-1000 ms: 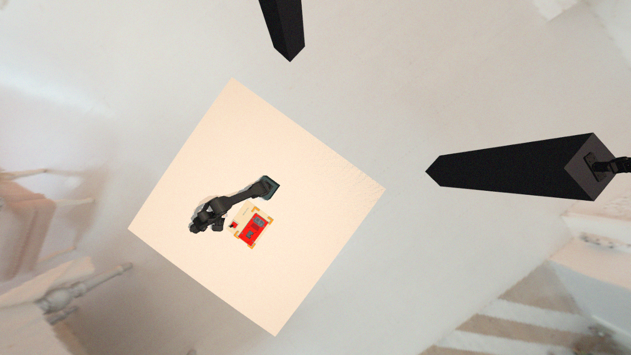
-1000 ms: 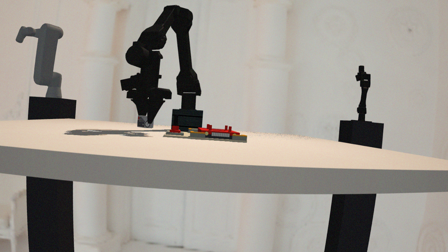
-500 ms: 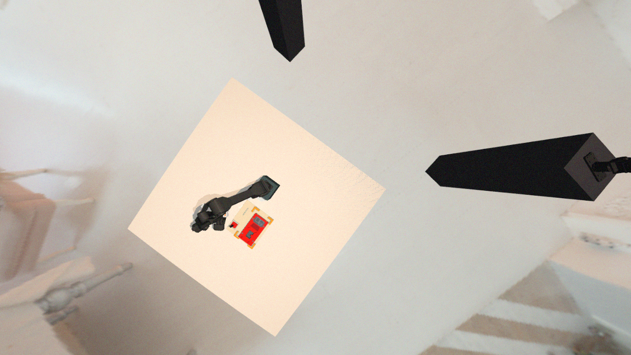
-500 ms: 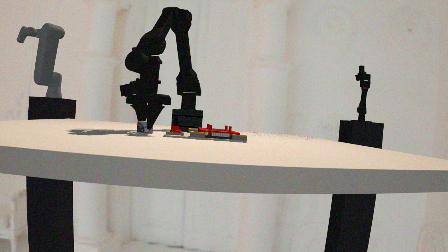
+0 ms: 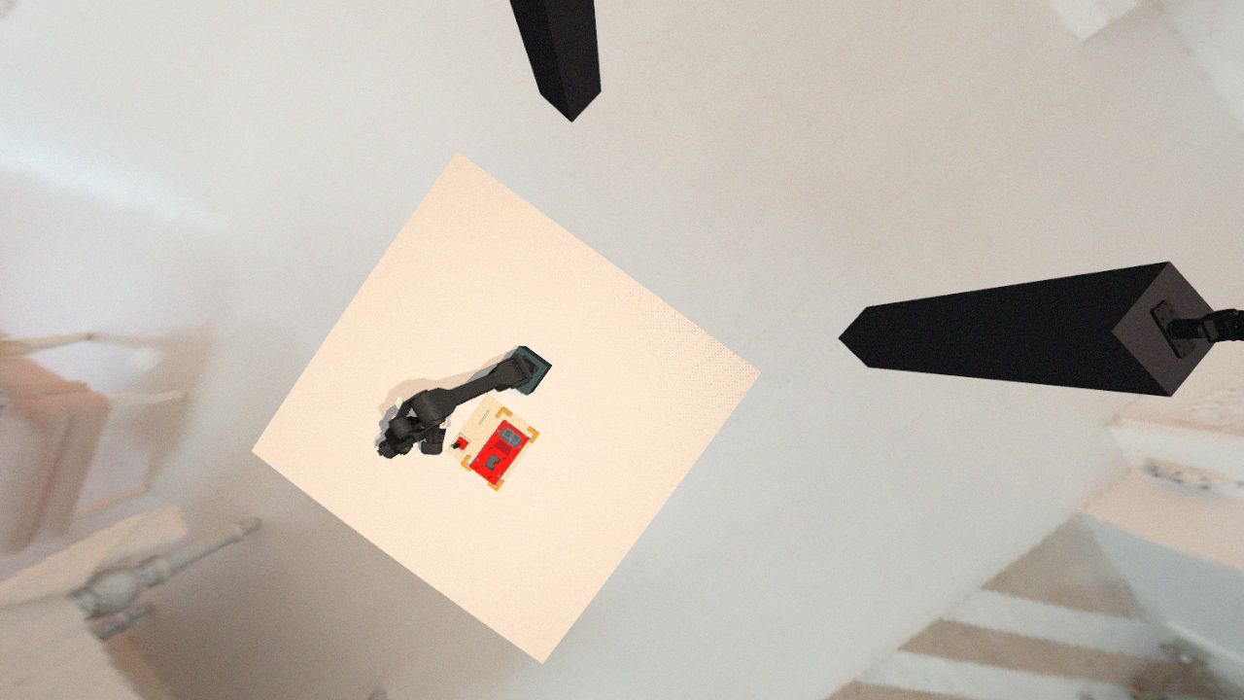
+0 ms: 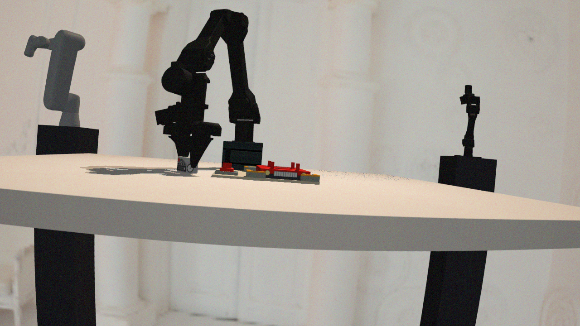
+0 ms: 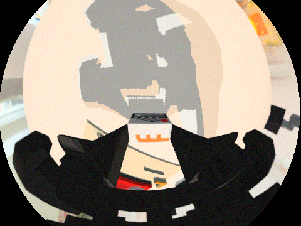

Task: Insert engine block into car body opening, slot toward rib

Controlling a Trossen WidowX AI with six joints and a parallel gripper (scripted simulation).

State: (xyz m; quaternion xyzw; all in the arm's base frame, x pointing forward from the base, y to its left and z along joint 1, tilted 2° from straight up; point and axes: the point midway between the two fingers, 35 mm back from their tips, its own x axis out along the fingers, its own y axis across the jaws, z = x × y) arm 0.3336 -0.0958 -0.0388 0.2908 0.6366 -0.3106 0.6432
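Right now my gripper tip is right at the engine block.
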